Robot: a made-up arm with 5 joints. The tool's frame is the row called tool.
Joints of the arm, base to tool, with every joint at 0 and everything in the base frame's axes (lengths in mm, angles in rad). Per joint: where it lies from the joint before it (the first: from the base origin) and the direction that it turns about. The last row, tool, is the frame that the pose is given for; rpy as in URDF.
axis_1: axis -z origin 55.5 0 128.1
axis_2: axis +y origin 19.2 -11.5 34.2
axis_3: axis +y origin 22.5 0 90.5
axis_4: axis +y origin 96.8 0 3.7
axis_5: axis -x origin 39.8 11.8 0
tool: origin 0 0 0 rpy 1.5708 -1.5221 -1.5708
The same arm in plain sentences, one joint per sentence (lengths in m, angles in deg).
The arm has five revolute joints in a row. What follows holds with every joint at zero, and every direction is one of the base frame's. Joint 1 sits 0.0555 m along +x and 0.1281 m along +z from the base frame's origin and rotates about -z. Joint 2 sits 0.0192 m along +x and 0.0115 m along -y and 0.0342 m along +z from joint 1 and rotates about +y. Joint 3 sits 0.0225 m along +x and 0.0905 m along +z from joint 2 and rotates about +y. Joint 4 sits 0.0968 m along +x and 0.0037 m along +z from joint 3 and rotates about +y. Joint 5 sits 0.0398 m along +x and 0.0118 m along +y from joint 4 and rotates about -x. The tool frame, which is the frame that the pose is given for, sits at the same point as joint 5; its axes are the base frame's turned by roll 90.00, pitch -87.21 and yaw -90.00 deg (as in URDF: about the fixed x, then y, then z).
